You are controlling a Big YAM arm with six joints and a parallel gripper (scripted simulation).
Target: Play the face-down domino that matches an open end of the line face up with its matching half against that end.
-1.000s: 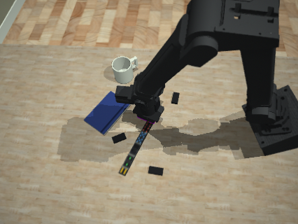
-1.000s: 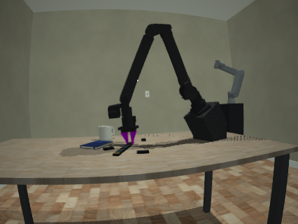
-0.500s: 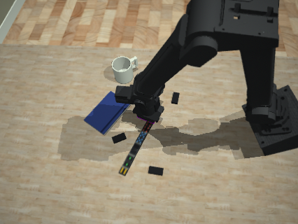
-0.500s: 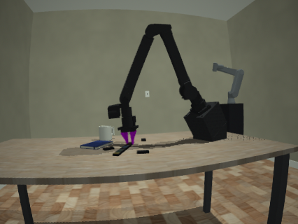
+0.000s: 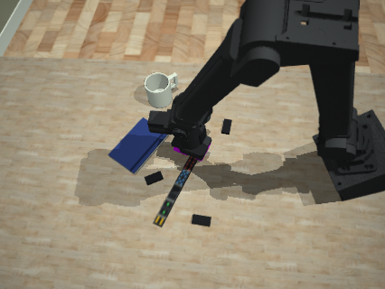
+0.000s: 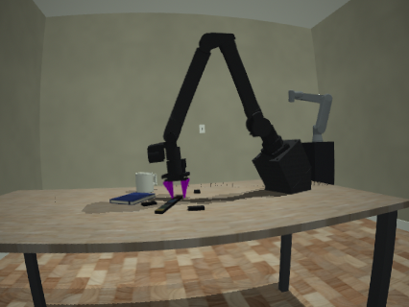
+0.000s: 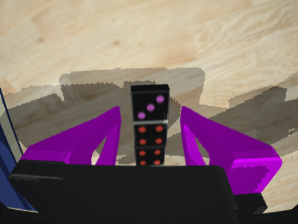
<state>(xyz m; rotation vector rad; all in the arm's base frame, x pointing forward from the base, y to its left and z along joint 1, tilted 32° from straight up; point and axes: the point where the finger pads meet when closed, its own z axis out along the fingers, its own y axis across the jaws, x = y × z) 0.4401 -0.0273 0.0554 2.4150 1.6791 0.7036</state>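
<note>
The black domino lies 10 mm below my hand. Also, from my hand: white mug (210 mm to the right, 150 mm ahead, 30 mm above); blue book (180 mm ahead, 20 mm to the right).
</note>
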